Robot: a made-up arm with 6 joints. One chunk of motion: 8 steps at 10 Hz.
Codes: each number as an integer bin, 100 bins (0 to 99) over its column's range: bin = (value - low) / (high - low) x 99, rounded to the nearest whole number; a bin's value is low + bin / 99 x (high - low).
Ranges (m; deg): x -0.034..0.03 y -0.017..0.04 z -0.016..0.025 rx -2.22..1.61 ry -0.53..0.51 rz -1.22..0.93
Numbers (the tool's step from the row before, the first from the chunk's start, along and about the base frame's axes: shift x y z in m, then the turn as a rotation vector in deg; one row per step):
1: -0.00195 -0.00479 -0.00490 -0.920 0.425 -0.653
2: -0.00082 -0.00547 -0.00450 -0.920 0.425 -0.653
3: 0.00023 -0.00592 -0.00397 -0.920 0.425 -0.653
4: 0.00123 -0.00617 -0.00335 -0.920 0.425 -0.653
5: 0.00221 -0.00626 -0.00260 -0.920 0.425 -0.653
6: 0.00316 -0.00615 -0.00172 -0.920 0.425 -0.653
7: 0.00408 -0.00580 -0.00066 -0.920 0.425 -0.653
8: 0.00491 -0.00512 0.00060 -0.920 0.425 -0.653
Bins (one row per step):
1: 50 21 27 34 91 26
2: 51 20 28 34 91 26
3: 53 19 29 34 91 26
4: 54 19 31 34 91 26
5: 56 19 32 34 91 26
6: 57 19 34 34 91 26
7: 59 19 37 34 91 26
8: 60 21 40 34 91 26

